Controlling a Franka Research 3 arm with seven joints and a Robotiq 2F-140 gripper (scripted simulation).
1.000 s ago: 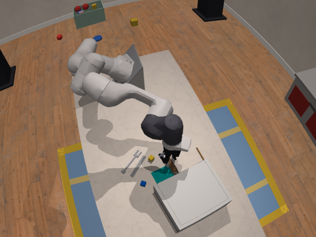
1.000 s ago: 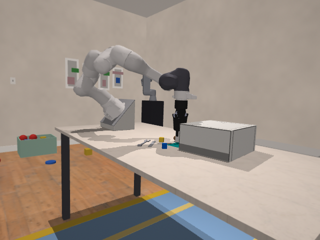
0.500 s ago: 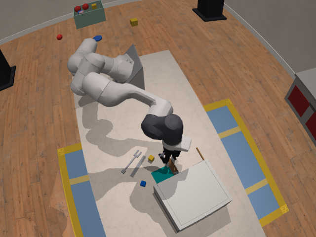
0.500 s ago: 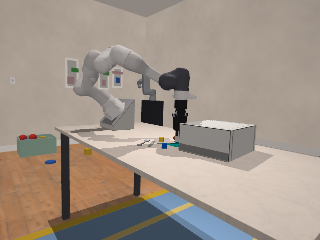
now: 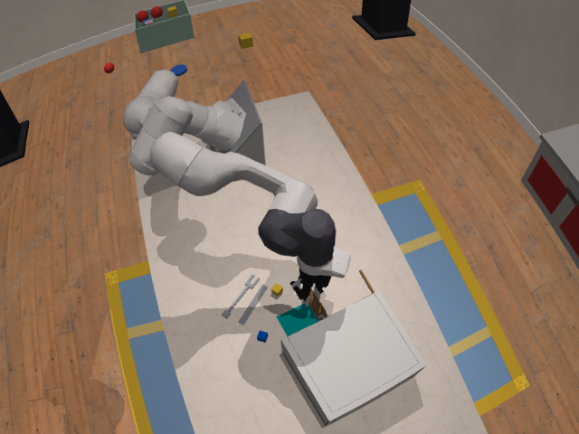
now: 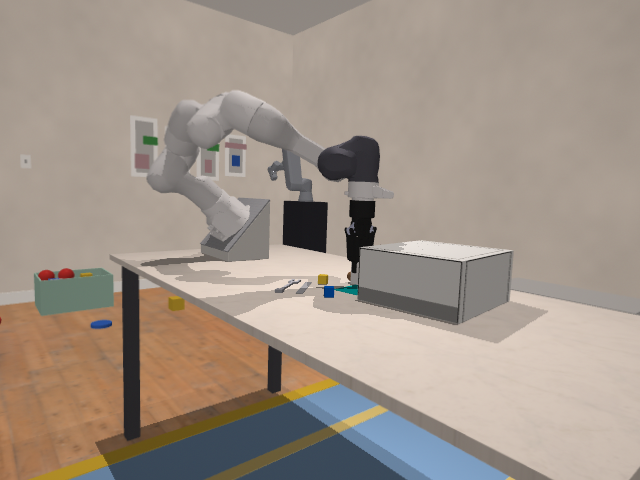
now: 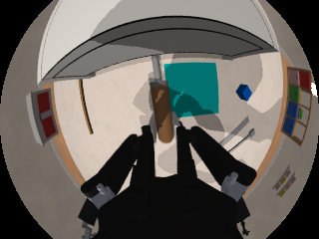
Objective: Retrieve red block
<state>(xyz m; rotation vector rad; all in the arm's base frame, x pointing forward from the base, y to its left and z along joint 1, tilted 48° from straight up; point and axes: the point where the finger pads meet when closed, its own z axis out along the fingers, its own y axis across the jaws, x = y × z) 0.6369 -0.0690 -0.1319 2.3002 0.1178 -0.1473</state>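
Now: the yellow cube 90 mm to the right of my hand, 60 mm behind it and 20 mm below it. Also, from my hand: long hooked tool (160 mm ahead, 20 mm to the right, 20 mm below); flat grey bar (170 mm to the right, 50 mm behind, 30 mm below); teal square (60 mm to the right, 60 mm ahead, 40 mm below).
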